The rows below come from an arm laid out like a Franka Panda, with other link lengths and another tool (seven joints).
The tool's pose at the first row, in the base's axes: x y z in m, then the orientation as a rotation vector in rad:
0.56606, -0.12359, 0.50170, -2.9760, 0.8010, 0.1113
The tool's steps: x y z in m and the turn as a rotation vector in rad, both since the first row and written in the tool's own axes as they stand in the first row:
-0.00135, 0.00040, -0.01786, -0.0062, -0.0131, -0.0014
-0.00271, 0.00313, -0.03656, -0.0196, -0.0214, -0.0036
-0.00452, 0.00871, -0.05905, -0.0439, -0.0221, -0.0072
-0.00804, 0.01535, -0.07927, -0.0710, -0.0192, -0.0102
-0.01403, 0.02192, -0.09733, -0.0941, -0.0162, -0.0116
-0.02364, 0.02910, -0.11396, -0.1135, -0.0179, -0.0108
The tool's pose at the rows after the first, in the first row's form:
0.56567, -0.12459, 0.51958, -2.9784, 0.7986, 0.1333
0.56415, -0.12766, 0.53822, -2.9891, 0.7968, 0.1514
0.56101, -0.13325, 0.56056, -3.0127, 0.7956, 0.1633
0.55573, -0.13873, 0.58075, 3.0293, -0.7933, -0.1705
0.54825, -0.14276, 0.59899, 3.0077, -0.7840, -0.1740
0.53726, -0.14540, 0.61610, 2.9895, -0.7791, -0.1833

